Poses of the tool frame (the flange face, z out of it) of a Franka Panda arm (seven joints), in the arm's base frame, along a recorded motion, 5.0 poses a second.
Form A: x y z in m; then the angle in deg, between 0 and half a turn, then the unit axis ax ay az.
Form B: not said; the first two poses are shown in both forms.
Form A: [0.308, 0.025, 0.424, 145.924, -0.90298, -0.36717, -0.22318]
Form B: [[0.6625, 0.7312, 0.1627, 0.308], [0.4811, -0.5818, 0.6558, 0.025], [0.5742, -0.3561, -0.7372, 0.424], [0, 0, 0, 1]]
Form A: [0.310, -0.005, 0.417, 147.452, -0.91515, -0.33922, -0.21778]
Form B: [[0.7005, 0.6893, 0.1848, 0.310], [0.4550, -0.6309, 0.6285, -0.005], [0.5498, -0.3562, -0.7555, 0.417], [0, 0, 0, 1]]
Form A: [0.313, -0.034, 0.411, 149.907, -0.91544, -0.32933, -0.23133]
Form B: [[0.6979, 0.6783, 0.2299, 0.313], [0.4463, -0.6629, 0.6011, -0.034], [0.5601, -0.3169, -0.7654, 0.411], [0, 0, 0, 1]]
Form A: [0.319, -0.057, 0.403, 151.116, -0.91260, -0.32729, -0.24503]
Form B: [[0.6865, 0.6786, 0.2613, 0.319], [0.4419, -0.6747, 0.5912, -0.057], [0.5775, -0.2904, -0.7630, 0.403], [0, 0, 0, 1]]
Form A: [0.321, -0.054, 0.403, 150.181, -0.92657, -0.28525, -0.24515]
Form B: [[0.7358, 0.6155, 0.2824, 0.321], [0.3717, -0.7156, 0.5913, -0.054], [0.5661, -0.3301, -0.7554, 0.403], [0, 0, 0, 1]]
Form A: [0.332, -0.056, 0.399, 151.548, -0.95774, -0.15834, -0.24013]
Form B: [[0.8445, 0.3994, 0.3567, 0.332], [0.1706, -0.8321, 0.5277, -0.056], [0.5076, -0.3848, -0.7709, 0.399], [0, 0, 0, 1]]
